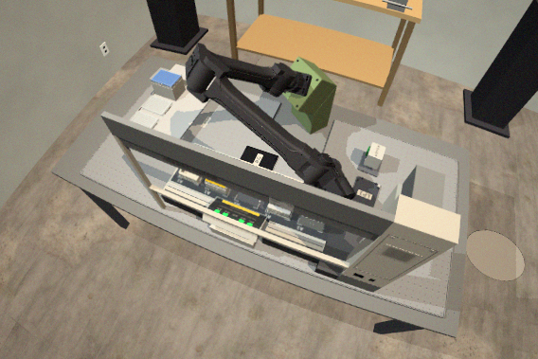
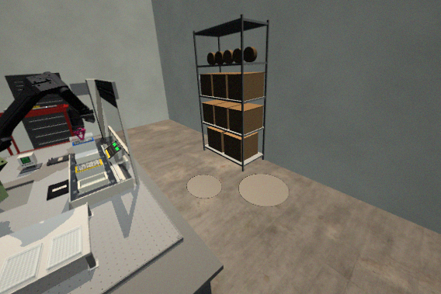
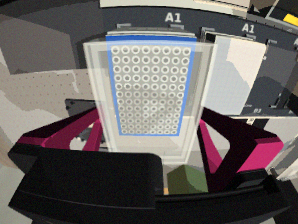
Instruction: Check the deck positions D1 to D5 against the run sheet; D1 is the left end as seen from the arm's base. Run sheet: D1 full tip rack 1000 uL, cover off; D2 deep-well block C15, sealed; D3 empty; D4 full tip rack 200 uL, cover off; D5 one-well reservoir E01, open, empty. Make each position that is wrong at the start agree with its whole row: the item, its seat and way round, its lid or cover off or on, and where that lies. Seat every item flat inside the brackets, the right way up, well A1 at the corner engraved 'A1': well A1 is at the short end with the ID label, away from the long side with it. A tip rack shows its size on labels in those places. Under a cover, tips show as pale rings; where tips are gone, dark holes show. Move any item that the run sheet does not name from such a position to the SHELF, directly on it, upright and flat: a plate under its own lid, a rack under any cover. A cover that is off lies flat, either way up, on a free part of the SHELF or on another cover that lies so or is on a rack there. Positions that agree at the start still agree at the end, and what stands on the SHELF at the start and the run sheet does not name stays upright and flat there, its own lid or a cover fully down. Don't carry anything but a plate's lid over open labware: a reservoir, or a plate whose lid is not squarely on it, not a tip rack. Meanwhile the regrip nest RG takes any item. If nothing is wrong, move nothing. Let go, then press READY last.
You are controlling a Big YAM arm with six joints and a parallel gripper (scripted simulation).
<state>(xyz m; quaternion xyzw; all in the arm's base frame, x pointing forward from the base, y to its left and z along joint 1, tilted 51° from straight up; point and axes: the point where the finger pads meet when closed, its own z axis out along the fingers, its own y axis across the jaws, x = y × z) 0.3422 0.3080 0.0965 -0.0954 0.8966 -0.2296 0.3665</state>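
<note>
Now: the blue-labelled rack 10 mm ahead of my hand, 10 mm to the left of it and 60 mm below it. The rest, counted from my hand: yellow-labelled tip rack (370 mm to the right, 80 mm below); clear tip-rack cover (right at my hand); button box (330 mm behind, 140 mm to the left, 120 mm below).
</note>
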